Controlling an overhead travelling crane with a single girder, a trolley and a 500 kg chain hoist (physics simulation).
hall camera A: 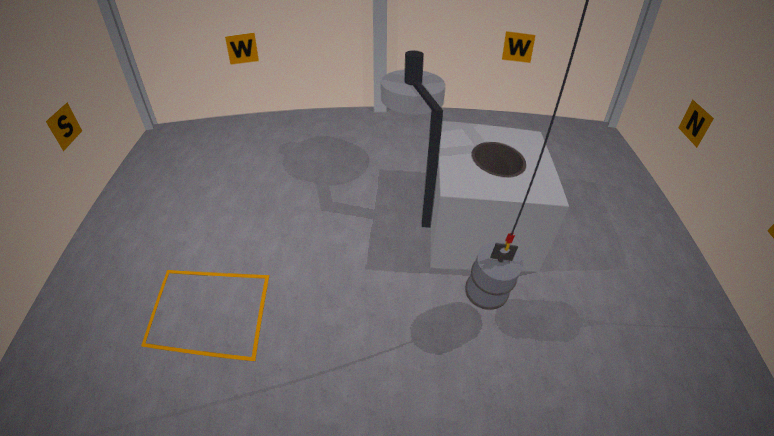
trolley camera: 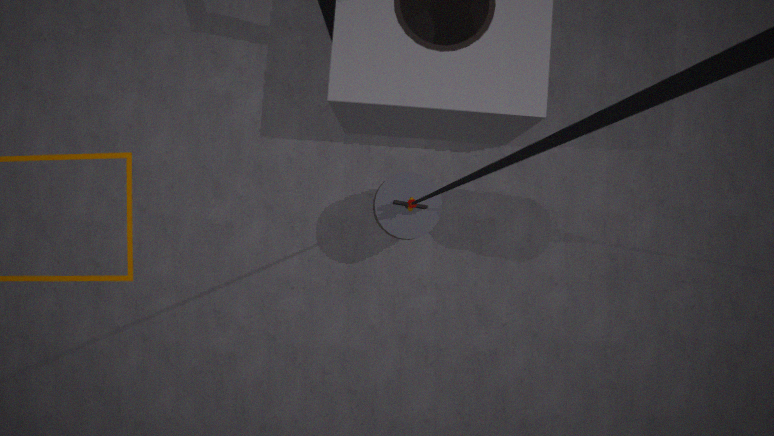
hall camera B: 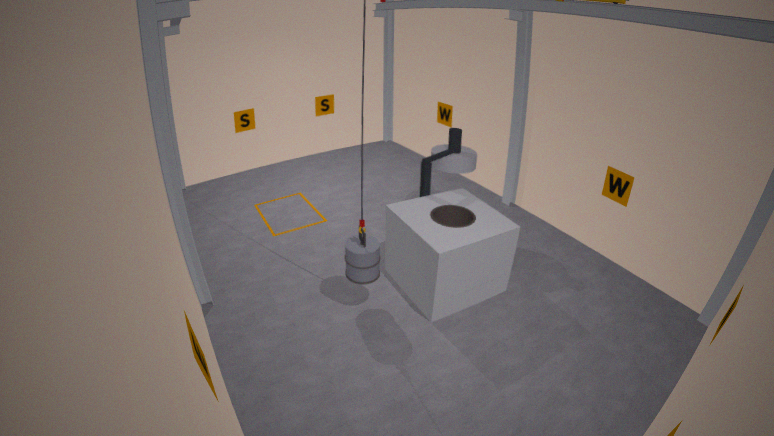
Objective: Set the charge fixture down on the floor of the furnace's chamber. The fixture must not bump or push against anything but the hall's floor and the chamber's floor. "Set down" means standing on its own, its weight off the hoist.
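Observation:
The charge fixture [hall camera A: 493, 277] [hall camera B: 362, 261] [trolley camera: 399, 223] is a grey ribbed drum with a dark lifting plate on top. It hangs upright outside the furnace; its shadows on the floor stand apart from its base in both hall views. My gripper, the yellow hook under a red block [hall camera A: 507, 245] [hall camera B: 361, 229] [trolley camera: 411, 204], holds the fixture at that plate. The furnace [hall camera A: 492, 230] [hall camera B: 412, 254] [trolley camera: 433, 81] is a pale box beside the fixture, with a gap between them in the trolley view. Its round chamber opening [hall camera A: 498, 159] [hall camera B: 452, 216] [trolley camera: 445, 21] is in its top; the chamber's floor is hidden.
A dark post with an arm [hall camera A: 431, 167] [hall camera B: 425, 178] stands at the furnace's side and carries a round grey lid [hall camera A: 391, 93] [hall camera B: 466, 162], swung off the opening. A yellow floor outline [hall camera A: 216, 274] [hall camera B: 264, 220] [trolley camera: 129, 216] lies to the fixture's left in hall camera A.

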